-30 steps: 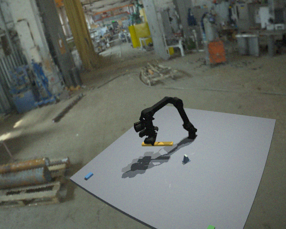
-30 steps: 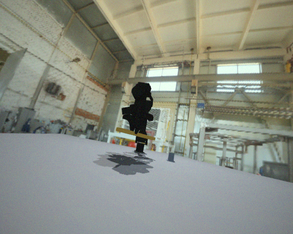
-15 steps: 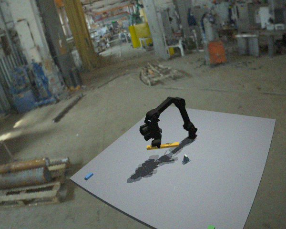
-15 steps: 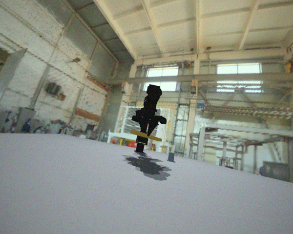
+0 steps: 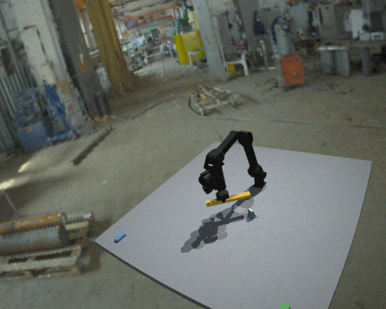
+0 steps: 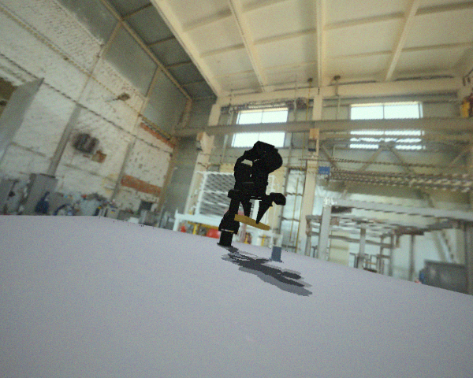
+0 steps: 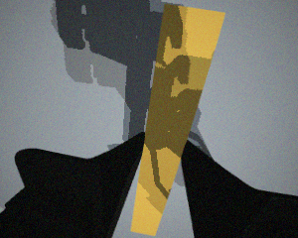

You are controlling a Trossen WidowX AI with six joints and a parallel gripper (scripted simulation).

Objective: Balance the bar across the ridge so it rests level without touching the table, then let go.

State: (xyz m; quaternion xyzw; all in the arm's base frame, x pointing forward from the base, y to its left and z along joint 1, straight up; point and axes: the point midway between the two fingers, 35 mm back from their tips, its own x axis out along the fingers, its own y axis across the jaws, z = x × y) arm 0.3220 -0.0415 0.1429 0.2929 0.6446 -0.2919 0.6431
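Now: gripper tip 40 mm past the blue-grey ridge, 140 mm to the right of it and 80 mm above it. Also, from my gripper tip: green cube: 420 mm ahead, 540 mm to the left, 90 mm below; small blue block: 420 mm ahead, 460 mm to the right, 100 mm below; bar: 20 mm behind, 20 mm to the left.
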